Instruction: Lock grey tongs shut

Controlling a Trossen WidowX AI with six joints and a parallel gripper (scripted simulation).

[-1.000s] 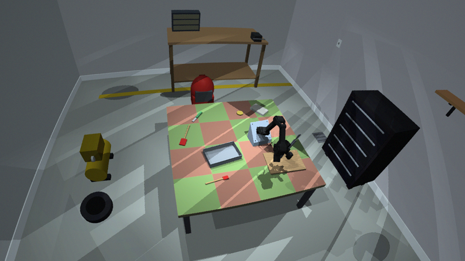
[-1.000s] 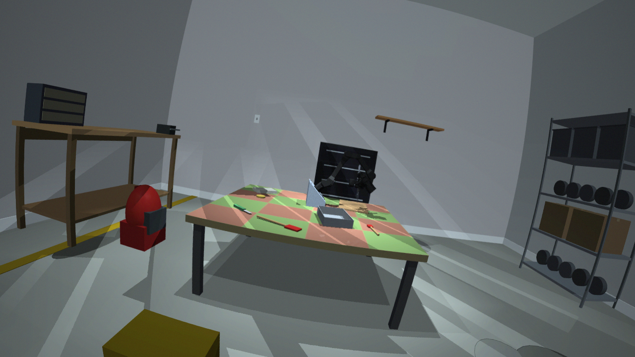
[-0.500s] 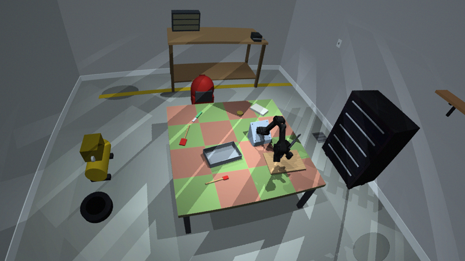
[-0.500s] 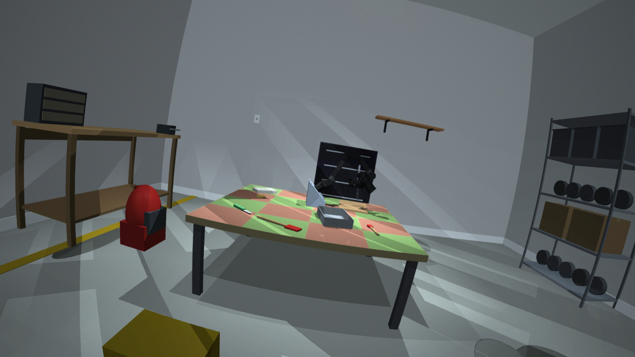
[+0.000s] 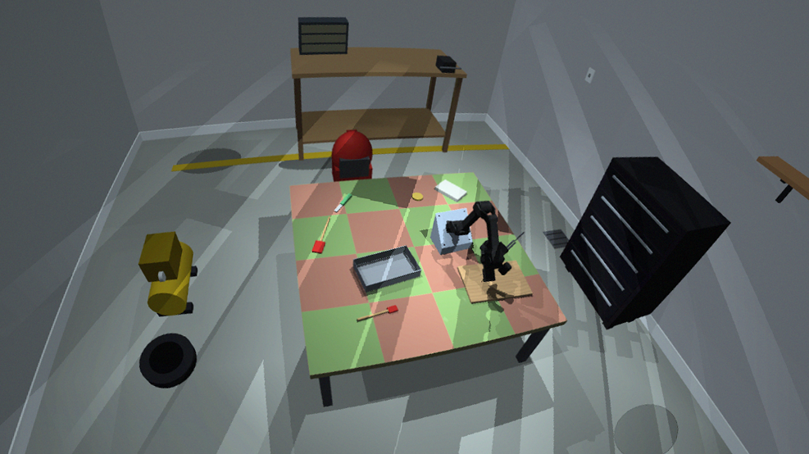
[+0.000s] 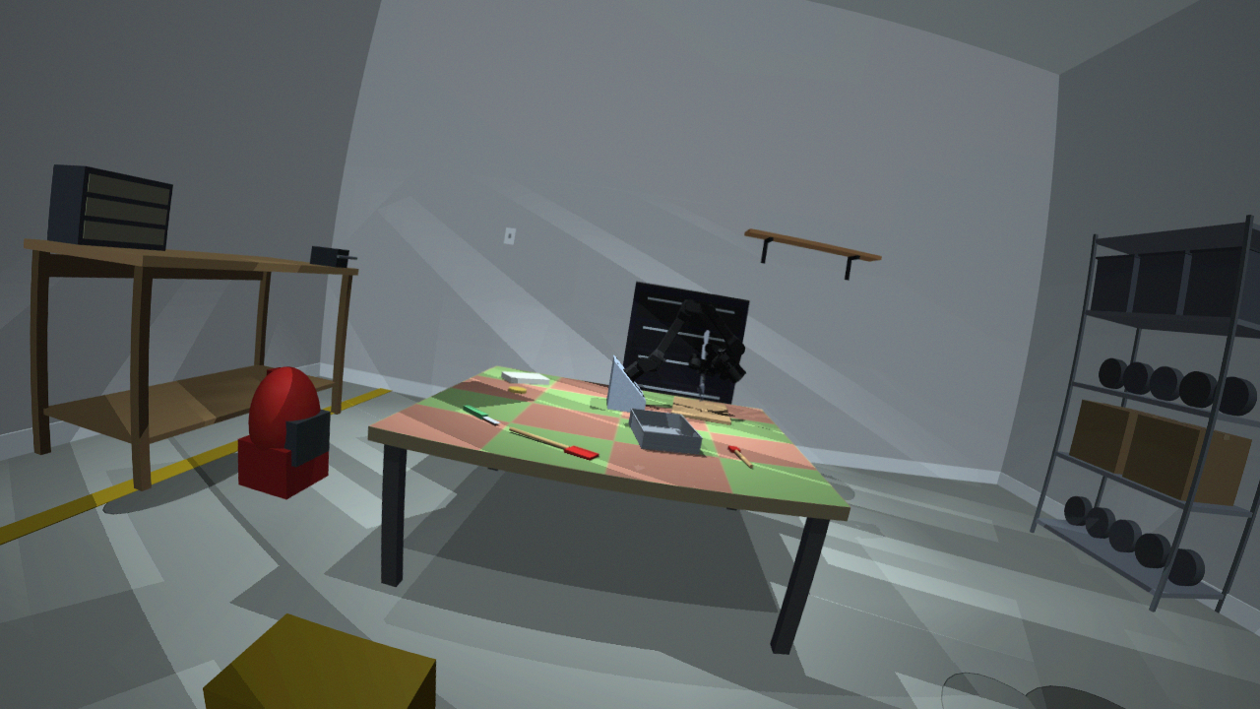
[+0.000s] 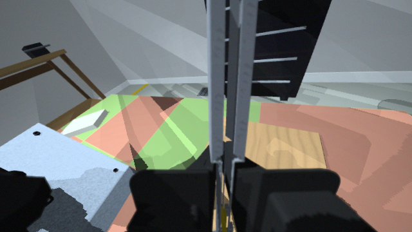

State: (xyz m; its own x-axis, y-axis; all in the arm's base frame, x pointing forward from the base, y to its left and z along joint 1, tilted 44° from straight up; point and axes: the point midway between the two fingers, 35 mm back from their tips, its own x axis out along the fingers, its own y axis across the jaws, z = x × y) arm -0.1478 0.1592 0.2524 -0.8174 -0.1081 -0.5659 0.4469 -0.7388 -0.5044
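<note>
Right now my gripper tip is 160 mm above the wooden board and 40 mm to the right of it. Also, from my gripper tip: yellow disc (690 mm to the right, 260 mm ahead, 150 mm below); grey roasting tin (570 mm ahead, 140 mm below, 100 mm to the right); white block (730 mm to the right, 150 mm below, 20 mm ahead).
</note>
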